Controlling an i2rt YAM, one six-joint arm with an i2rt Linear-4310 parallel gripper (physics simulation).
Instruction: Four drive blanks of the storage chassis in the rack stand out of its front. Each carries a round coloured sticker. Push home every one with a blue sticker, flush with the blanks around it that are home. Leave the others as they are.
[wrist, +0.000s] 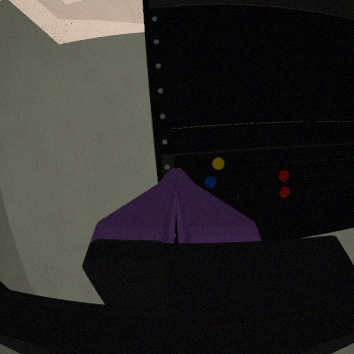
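The storage chassis (260, 155) sits low in the dark rack, right of the middle of the view. Its front shows four round stickers: a yellow sticker (218, 163), a blue sticker (210, 182) just below it, and two red stickers, the upper one (284, 175) and the lower one (284, 192), farther right. The blanks' edges are too dark to make out, so how far each stands out cannot be told. My gripper (175, 176) is shut and empty. Its purple fingertips lie to the left of the blue sticker in the view, near the chassis's left end. The fingers hide part of the lower left of the chassis.
The rack's left post (161, 103) carries a row of small round holes or screws. A thin light line (235, 123) crosses the dark rack front above the chassis. A grey-green surface (85, 130) lies left of the rack, with a pale patch (100, 30) at the top left.
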